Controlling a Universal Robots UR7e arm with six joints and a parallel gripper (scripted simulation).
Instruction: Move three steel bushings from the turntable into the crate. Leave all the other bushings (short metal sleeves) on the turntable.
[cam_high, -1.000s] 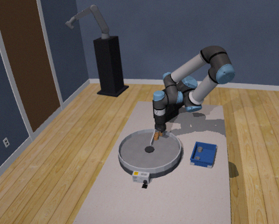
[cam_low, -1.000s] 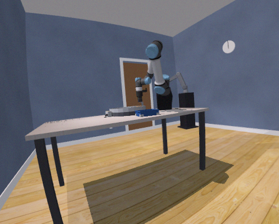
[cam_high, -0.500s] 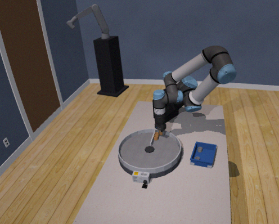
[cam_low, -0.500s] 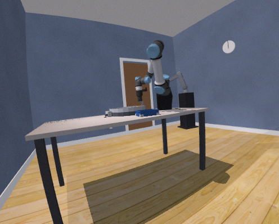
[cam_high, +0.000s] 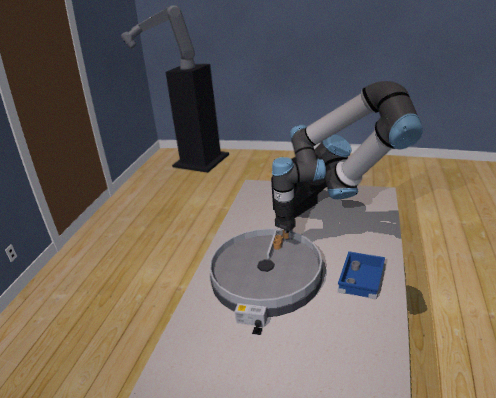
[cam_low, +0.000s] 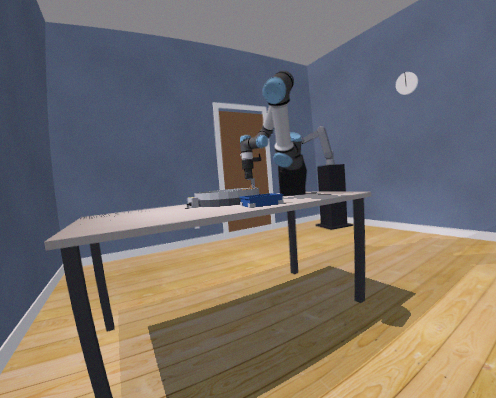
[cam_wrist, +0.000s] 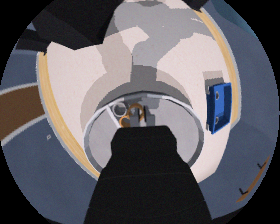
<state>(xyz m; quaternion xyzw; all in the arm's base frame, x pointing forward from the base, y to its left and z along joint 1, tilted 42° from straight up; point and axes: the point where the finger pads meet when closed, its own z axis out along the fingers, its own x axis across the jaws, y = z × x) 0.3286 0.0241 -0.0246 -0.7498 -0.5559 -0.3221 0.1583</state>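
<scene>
The round grey turntable lies 180 mm ahead of my hand, 40 mm below it and 30 mm to the right of it. Round my hand: blue crate 320 mm to the left, 70 mm below, 70 mm ahead.
</scene>
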